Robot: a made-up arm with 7 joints.
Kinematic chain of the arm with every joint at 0, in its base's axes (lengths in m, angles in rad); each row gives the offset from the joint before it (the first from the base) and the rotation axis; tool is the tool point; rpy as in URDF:
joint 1: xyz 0.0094 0.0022 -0.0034 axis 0 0.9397 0.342
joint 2: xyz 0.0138 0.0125 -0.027 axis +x
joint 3: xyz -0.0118 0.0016 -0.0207 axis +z
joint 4: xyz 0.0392 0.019 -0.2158 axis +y
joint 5: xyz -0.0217 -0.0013 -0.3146 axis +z
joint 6: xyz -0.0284 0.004 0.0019 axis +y
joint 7: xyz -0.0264 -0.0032 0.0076 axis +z
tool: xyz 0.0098 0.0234 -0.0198 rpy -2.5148 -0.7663 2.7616
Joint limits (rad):
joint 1: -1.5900..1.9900
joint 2: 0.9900..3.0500
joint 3: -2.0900..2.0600
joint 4: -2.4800..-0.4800
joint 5: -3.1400..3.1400
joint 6: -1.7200..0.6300
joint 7: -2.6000..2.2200
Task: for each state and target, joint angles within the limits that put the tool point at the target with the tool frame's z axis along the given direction. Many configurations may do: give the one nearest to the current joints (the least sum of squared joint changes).
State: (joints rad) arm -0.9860 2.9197 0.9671 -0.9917 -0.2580 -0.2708 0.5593
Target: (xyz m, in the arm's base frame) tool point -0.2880 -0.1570 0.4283 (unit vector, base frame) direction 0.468 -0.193 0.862
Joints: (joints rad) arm -0.7150 3.0500 1.0846 -0.8557 -0.1521 -0.6020 0.8773
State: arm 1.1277 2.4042 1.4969 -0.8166 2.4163 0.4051 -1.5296
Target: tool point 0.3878 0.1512 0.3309 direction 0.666 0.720 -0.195
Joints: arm 0.8757 2.6110 1.4202 -0.5589 2.1726 0.3205 -1.6972
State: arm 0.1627 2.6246 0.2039 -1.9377 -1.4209 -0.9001 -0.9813
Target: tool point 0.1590 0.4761 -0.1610 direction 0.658 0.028 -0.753
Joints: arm 0.7310 1.8082 -0.2979 -1.1441 -1.2340 -0.7798 -1.2952
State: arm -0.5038 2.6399 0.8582 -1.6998 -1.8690 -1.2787 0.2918
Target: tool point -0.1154 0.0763 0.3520 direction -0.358 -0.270 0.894
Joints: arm -0.7457 1.8829 1.1526 -1.7340 -1.8959 -0.9556 -0.1997
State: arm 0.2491 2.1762 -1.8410 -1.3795 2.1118 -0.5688 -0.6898
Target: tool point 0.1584 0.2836 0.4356 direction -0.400 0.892 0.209
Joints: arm 0.3544 2.9779 -1.2660 -0.4800 2.1997 0.0236 -0.2885
